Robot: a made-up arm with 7 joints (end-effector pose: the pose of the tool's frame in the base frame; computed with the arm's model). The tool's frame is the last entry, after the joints. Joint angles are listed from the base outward.
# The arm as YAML. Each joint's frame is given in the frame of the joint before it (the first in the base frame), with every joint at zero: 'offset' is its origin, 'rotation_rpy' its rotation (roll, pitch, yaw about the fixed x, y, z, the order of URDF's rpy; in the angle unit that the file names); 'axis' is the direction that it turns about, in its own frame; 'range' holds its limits. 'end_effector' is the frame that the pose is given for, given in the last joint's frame.
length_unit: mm
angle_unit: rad
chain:
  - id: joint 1
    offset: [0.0, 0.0, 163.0]
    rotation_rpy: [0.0, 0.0, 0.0]
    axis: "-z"
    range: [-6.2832, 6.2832]
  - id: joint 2
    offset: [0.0, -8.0, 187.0]
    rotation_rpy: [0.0, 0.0, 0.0]
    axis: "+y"
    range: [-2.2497, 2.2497]
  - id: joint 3
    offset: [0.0, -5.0, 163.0]
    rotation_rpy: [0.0, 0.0, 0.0]
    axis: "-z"
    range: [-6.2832, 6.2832]
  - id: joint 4
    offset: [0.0, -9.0, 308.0]
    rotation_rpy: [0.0, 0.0, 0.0]
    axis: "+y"
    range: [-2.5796, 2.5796]
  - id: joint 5
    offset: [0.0, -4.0, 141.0]
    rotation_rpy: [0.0, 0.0, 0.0]
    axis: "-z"
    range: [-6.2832, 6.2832]
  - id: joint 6
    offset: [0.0, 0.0, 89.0]
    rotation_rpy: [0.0, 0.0, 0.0]
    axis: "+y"
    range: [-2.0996, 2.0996]
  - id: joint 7
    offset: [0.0, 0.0, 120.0]
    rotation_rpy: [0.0, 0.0, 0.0]
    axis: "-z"
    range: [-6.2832, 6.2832]
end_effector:
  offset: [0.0, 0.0, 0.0]
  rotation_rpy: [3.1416, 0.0, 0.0]
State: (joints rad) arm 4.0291 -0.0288 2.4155 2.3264 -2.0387 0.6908 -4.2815
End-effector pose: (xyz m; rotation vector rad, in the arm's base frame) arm 0.2789 0.0151 0.6203 1.6092 0.7835 -2.5049
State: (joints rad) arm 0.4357 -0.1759 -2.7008 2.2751 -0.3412 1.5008 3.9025
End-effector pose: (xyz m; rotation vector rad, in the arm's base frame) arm -0.1308 0.0707 0.5579 -0.5006 1.0273 2.6214
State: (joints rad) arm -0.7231 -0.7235 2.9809 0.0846 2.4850 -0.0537 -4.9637
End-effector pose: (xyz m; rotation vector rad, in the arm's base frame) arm -0.4203 -0.3837 0.9403 -2.4582 -0.2998 -0.8712
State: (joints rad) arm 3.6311 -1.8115 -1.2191 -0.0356 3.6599 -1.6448 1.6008
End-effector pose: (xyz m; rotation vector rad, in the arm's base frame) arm 0.5930 -0.3751 0.2822 -1.1867 2.2657 0.6999
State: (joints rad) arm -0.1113 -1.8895 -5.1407 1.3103 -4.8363 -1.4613 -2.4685
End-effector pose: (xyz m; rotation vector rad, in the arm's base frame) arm -0.5569 -0.2428 0.3605 2.4630 0.9404 0.4750
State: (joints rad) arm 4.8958 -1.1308 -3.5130 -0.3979 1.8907 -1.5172 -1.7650
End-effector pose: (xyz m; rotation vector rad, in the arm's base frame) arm -0.0243 -0.6041 0.7307 2.0191 -0.9890 -1.8949
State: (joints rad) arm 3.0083 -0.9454 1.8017 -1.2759 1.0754 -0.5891 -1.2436
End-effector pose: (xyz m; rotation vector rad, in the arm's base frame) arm 0.4011 -0.2415 0.7604 -2.1350 -0.7248 -0.7885
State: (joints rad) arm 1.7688 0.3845 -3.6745 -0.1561 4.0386 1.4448 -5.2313
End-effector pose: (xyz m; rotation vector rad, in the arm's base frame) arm -0.1015 -0.3773 0.9491 0.2384 1.5003 1.9481
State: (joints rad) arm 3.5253 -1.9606 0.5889 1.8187 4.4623 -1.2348 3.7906
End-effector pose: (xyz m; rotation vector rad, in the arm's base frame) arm 0.4705 0.0866 0.3391 1.2084 0.8795 -0.9863
